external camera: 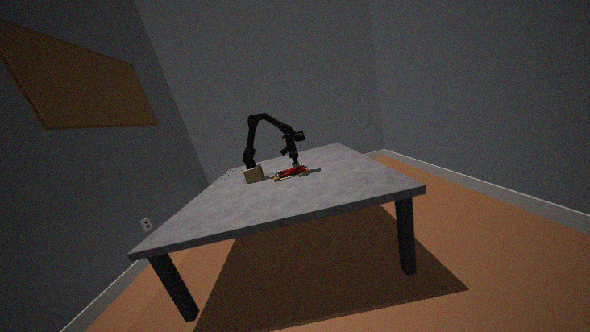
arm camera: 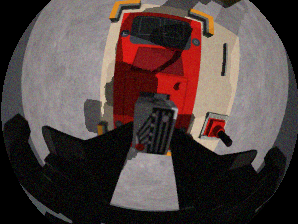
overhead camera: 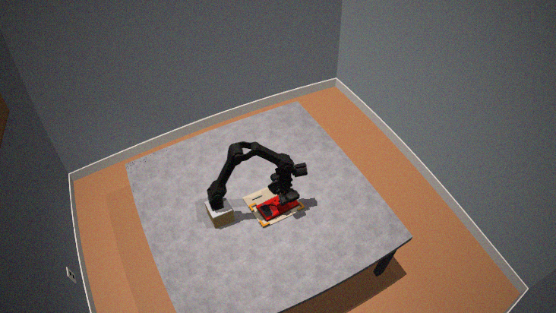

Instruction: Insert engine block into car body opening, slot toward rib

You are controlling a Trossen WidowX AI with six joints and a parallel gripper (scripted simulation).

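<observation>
My gripper tip is 10 mm above the grey engine block. The rest, counted from my gripper tip: cream board (50 mm below, 40 mm behind, 10 mm to the left).
</observation>
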